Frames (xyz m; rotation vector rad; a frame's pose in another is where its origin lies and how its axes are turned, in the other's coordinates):
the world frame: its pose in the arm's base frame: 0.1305 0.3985 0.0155 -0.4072 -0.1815 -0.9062
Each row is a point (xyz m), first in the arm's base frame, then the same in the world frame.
Working: the arm's base frame: its pose in the world frame: 0.2049 -0.3175 -0.1825 0.4072 0.1815 0.9062

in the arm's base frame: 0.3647 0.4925 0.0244
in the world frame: 0.0770 0.2349 0.0513
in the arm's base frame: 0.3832 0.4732 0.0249
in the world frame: 0.1024 0.2389 0.0440
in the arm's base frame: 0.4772 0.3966 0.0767
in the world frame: 0.2319 0.2579 0.0608
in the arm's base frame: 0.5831 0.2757 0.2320
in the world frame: 0.4339 0.2345 0.1533
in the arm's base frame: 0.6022 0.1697 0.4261
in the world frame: 0.5849 0.1400 0.2859
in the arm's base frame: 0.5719 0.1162 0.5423
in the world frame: 0.6427 0.0558 0.3686
